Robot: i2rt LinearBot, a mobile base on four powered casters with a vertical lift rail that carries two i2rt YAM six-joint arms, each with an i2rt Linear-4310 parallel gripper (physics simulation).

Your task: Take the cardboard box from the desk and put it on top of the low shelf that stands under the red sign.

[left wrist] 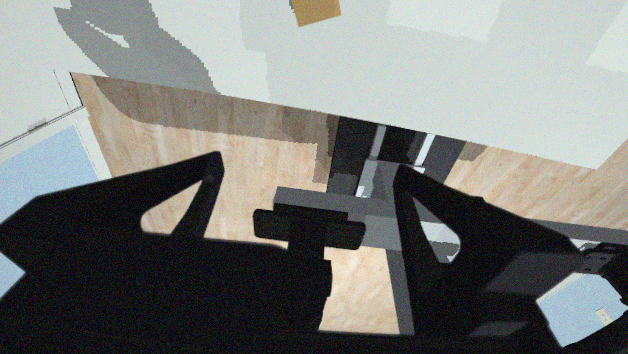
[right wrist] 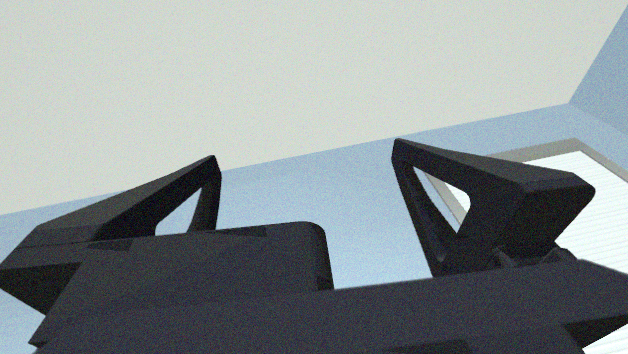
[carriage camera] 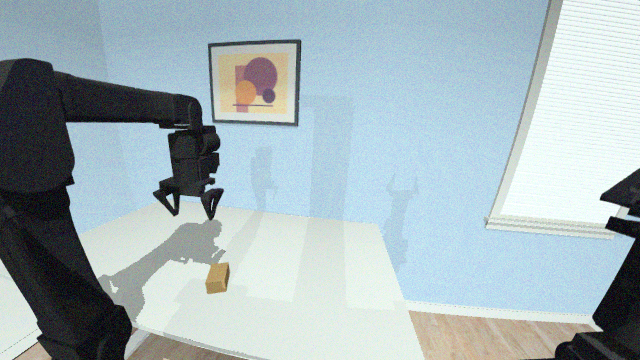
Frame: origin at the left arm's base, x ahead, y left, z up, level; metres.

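Seen in the pictures: left gripper, fingertip midpoint: (left wrist: 309,167) (carriage camera: 193,217); right gripper, fingertip midpoint: (right wrist: 306,156); left arm's base at its link origin: (left wrist: 308,228); right arm's base at its link origin: (left wrist: 612,262).
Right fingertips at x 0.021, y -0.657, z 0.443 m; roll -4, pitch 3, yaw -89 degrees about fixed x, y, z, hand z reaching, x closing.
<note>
Pixels of each thing's top centre, then the offset from my right fingertips to it. "spot": a spot on its surface instead. Level surfaces: height alone.
- small brown cardboard box at its top centre: (carriage camera: 217,271) dx +0.339, dy +0.696, dz -0.531 m
- white desk at its surface level: dz -0.581 m
- window with white blinds, surface spot: (carriage camera: 585,130) spot: dx +0.814, dy -1.051, dz +0.085 m
- Wooden floor at its surface level: dz -1.301 m
A small brown cardboard box (carriage camera: 217,278) (left wrist: 318,11) lies on the white desk (carriage camera: 280,320) (left wrist: 450,90), left of the middle in the carriage camera and cut off by the top edge in the left wrist view. My left gripper (carriage camera: 193,218) (left wrist: 309,167) is open and empty, points downward and hangs above the desk, higher than the box and apart from it. My right gripper (right wrist: 306,156) is open and empty, raised and facing the wall and ceiling; part of it shows at the right edge of the carriage camera. The low shelf and the red sign do not show.
A framed picture (carriage camera: 254,120) hangs on the blue wall (carriage camera: 440,125) behind the desk. A window with white blinds (carriage camera: 585,130) is at the right. Wooden floor (carriage camera: 465,340) (left wrist: 250,160) shows beside the desk. My robot's base (left wrist: 345,155) stands at the desk's edge in the left wrist view.
</note>
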